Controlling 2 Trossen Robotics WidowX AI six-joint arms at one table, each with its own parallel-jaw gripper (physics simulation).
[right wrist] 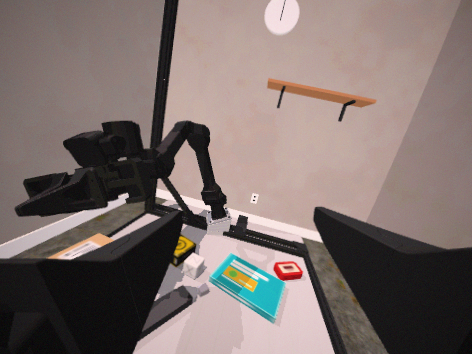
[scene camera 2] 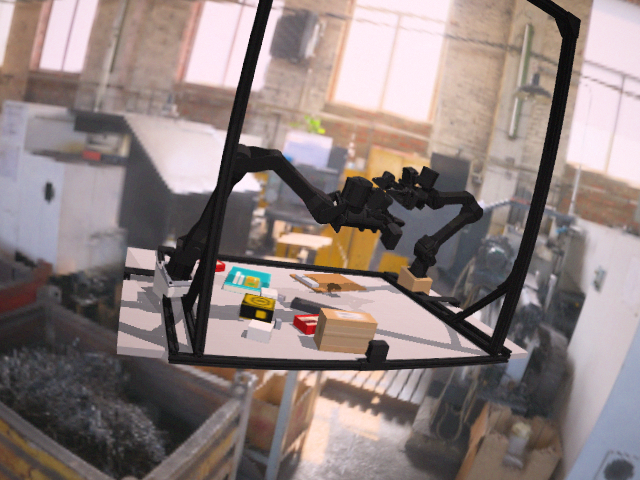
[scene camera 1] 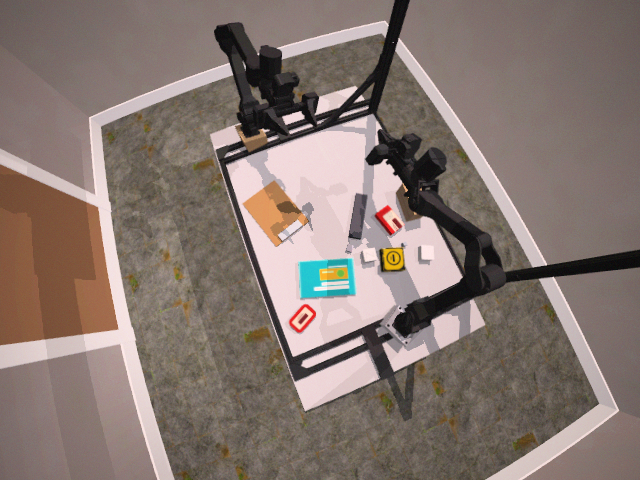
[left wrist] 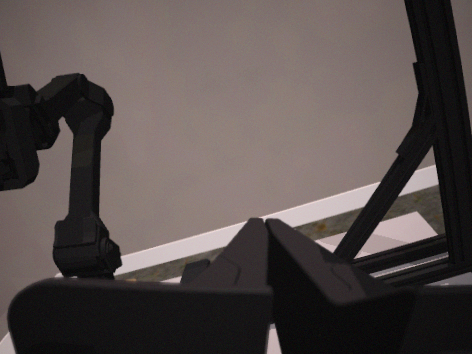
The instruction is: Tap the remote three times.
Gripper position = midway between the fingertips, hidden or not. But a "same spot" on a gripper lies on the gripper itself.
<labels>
My left gripper shows in the right wrist view, in scene camera 2 [404,223], in scene camera 1 and in the left wrist view [262,231]. A brown cardboard box shows in scene camera 2 and in scene camera 1; in the right wrist view it is out of frame, in the left wrist view it is out of frame. The same spot on my left gripper: [scene camera 1: 383,138] is [right wrist: 64,192]. The same spot on the brown cardboard box: [scene camera 2: 319,283] is [scene camera 1: 286,219].
</labels>
